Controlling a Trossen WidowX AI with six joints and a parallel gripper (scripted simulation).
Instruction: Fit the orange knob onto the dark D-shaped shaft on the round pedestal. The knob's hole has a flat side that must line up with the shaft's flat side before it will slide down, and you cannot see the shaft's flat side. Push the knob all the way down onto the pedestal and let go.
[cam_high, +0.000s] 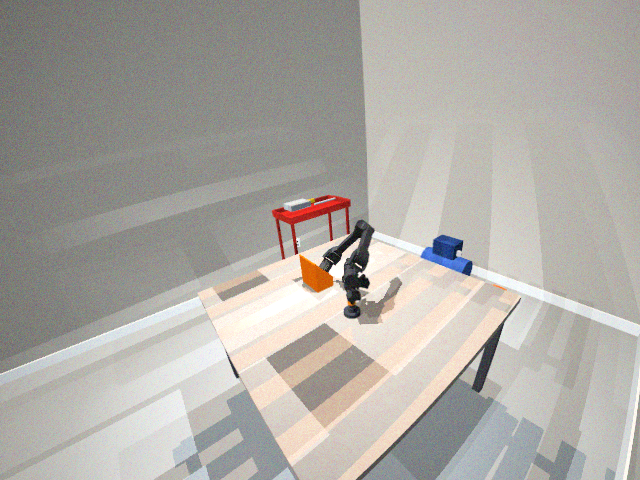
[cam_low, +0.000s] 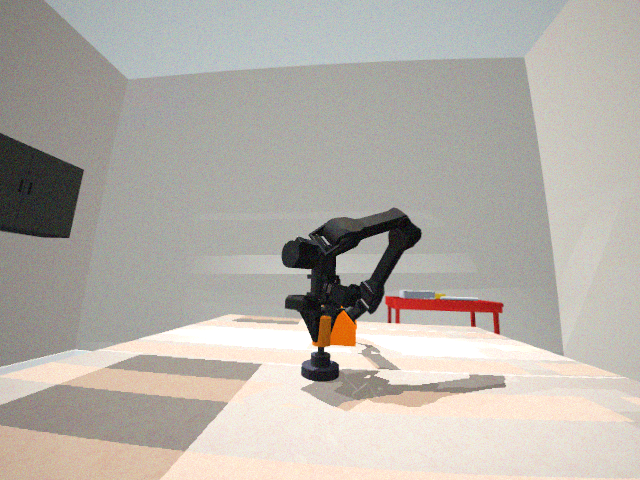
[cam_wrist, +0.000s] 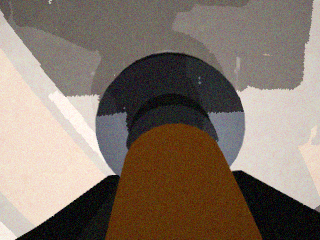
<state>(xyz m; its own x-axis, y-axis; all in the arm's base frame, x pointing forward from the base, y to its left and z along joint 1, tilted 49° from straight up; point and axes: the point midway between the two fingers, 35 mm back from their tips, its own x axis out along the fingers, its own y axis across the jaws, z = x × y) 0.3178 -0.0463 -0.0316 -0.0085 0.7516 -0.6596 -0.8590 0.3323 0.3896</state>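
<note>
Right now the orange knob is 20 mm above my gripper tip. The rest, counted from my gripper tip: dark round pedestal 40 mm below.
</note>
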